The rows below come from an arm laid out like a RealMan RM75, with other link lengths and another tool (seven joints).
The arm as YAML. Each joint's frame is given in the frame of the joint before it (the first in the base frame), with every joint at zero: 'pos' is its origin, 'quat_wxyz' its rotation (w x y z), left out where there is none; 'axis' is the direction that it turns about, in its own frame. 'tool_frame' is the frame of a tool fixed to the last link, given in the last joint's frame.
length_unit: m
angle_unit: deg
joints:
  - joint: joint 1
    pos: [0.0, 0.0, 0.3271]
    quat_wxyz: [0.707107, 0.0, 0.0, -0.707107]
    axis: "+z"
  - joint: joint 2
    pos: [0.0, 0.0, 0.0]
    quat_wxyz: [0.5, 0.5, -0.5, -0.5]
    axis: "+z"
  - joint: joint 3
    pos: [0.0, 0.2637, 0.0]
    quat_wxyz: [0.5, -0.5, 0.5, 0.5]
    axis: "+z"
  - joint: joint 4
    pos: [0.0, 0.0, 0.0]
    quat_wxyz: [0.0, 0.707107, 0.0, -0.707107]
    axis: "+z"
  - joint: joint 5
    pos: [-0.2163, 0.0, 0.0]
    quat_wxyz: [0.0, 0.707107, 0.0, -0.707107]
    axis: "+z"
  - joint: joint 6
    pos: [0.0, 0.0, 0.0]
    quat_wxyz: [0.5, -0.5, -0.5, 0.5]
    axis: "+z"
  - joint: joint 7
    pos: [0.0, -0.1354, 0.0]
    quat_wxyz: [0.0, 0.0, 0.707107, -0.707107]
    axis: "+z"
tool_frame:
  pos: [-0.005, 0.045, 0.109]
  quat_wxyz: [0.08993, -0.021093, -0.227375, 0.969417]
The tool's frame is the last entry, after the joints.
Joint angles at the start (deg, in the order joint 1, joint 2, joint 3, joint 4, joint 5, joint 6, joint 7): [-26.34 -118.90 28.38 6.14 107.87 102.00 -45.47]
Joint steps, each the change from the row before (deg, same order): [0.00 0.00 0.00 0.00 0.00 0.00 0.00]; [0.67 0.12 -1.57 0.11 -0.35 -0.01 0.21]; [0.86 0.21 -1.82 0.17 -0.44 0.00 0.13]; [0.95 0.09 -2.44 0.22 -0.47 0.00 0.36]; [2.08 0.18 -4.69 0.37 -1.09 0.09 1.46]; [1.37 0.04 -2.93 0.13 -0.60 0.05 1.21]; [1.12 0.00 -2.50 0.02 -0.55 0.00 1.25]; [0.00 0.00 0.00 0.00 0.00 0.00 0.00]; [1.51 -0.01 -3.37 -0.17 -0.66 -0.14 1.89]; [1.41 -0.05 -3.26 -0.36 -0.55 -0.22 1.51]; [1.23 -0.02 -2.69 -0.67 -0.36 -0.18 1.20]
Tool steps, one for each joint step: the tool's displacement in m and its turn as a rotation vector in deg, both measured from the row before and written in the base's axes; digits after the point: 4 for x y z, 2 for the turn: [0.0000 0.0000 0.0000 0.00 0.00 0.00]; [-0.0055 0.0035 0.0072 1.79 -0.48 1.41]; [-0.0076 0.0037 0.0092 2.08 -0.50 1.77]; [-0.0084 0.0043 0.0111 2.76 -0.66 2.04]; [-0.0186 0.0051 0.0235 6.01 -0.83 3.89]; [-0.0124 0.0008 0.0143 3.82 -0.28 2.44]; [-0.0106 -0.0002 0.0121 3.37 -0.08 2.07]; [0.0000 0.0000 0.0000 0.00 0.00 0.00]; [-0.0149 -0.0019 0.0155 4.48 0.12 2.93]; [-0.0145 -0.0033 0.0136 3.93 -0.12 3.02]; [-0.0121 -0.0045 0.0099 3.00 -0.34 2.62]
